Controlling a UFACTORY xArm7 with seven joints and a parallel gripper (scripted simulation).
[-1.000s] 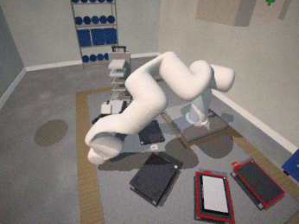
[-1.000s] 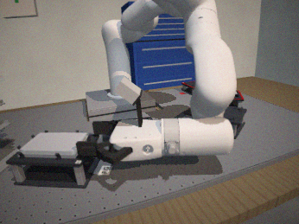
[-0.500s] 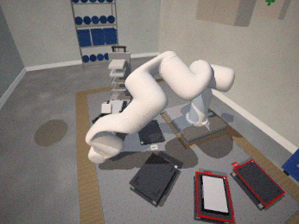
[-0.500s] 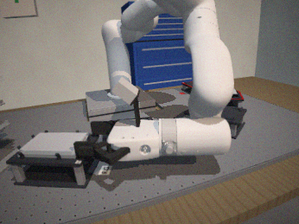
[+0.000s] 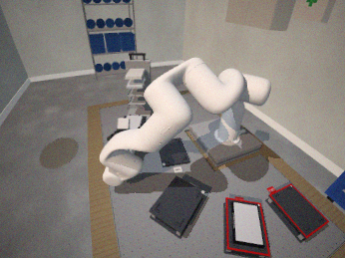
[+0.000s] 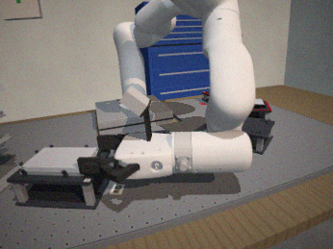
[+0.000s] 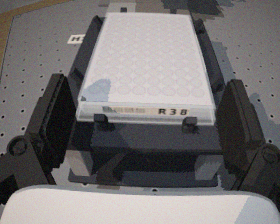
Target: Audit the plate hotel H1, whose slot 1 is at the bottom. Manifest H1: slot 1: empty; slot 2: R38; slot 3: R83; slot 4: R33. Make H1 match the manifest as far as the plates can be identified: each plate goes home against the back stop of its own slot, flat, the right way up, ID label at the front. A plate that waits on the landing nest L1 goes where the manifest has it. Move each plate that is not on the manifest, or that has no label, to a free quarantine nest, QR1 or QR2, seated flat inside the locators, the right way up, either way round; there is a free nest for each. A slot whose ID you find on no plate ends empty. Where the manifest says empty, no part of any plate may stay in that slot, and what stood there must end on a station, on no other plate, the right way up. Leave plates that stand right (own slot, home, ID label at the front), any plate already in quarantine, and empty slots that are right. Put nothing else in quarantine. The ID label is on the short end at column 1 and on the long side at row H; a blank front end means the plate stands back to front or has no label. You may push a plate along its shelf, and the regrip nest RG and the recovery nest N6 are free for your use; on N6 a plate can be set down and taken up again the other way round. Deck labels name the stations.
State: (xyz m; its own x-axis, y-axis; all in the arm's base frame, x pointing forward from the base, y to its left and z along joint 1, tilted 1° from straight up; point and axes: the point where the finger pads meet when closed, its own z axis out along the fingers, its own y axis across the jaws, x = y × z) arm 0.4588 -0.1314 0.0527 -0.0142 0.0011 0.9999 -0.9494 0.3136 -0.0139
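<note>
My gripper is now 70 mm to the left of the white well plate, 20 mm past it and 20 mm above it. Round my hand: deck label H1: 220 mm to the right, 80 mm below, 30 mm ahead; then raised regrip nest RG: 70 mm to the right, 30 mm below, 20 mm behind; then RG label: 80 mm below, 30 mm to the left, 10 mm ahead.
</note>
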